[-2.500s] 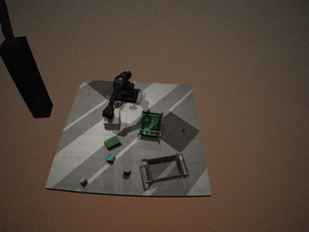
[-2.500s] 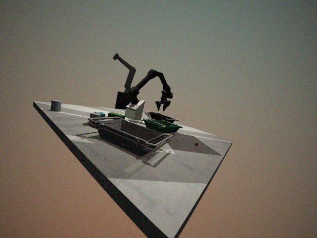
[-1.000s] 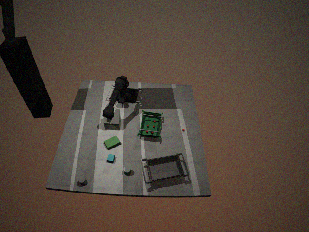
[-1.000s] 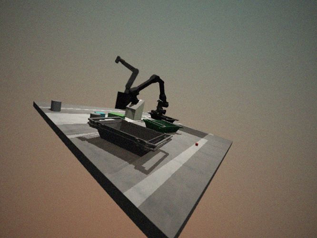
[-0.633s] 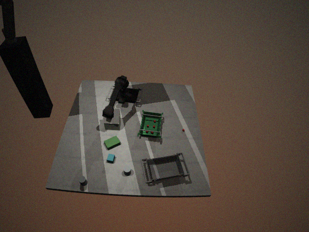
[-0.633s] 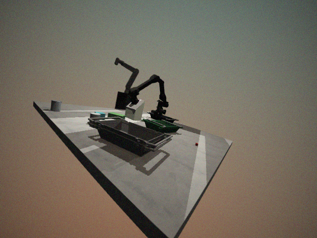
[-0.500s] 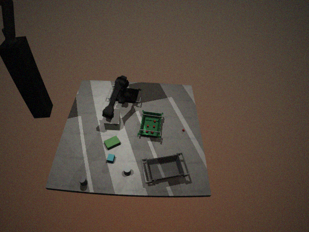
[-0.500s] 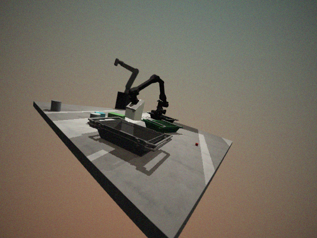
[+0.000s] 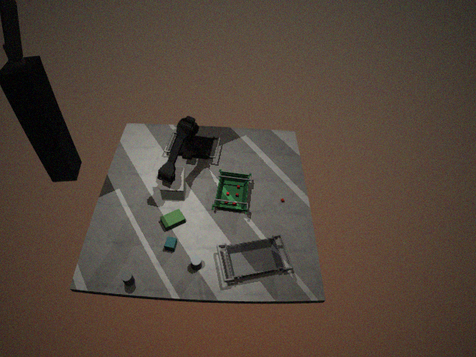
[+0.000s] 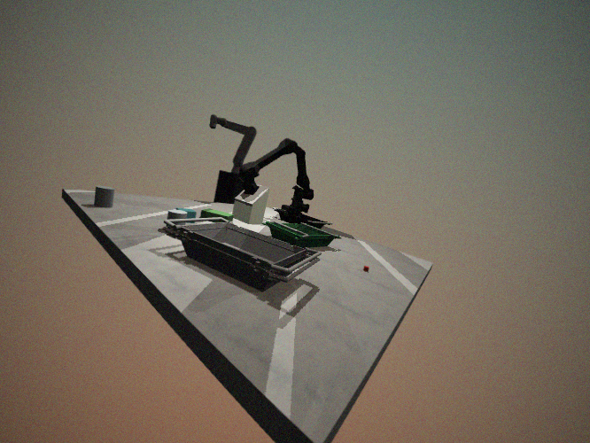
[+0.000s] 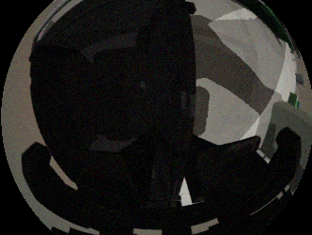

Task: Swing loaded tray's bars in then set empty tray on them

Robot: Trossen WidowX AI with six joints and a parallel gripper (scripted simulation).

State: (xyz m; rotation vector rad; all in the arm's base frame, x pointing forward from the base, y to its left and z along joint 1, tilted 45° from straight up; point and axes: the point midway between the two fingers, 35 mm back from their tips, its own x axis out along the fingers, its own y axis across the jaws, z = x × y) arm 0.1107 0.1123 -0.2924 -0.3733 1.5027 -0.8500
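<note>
The dark tray lies 7 cm to the left of my gripper tip, 3 cm above it and 2 cm ahead of it. From my gripper tip the other things lie so: teal cube: 65 cm to the right, 13 cm behind, 1 cm above; green block: 49 cm to the right, 12 cm behind, 1 cm above.
</note>
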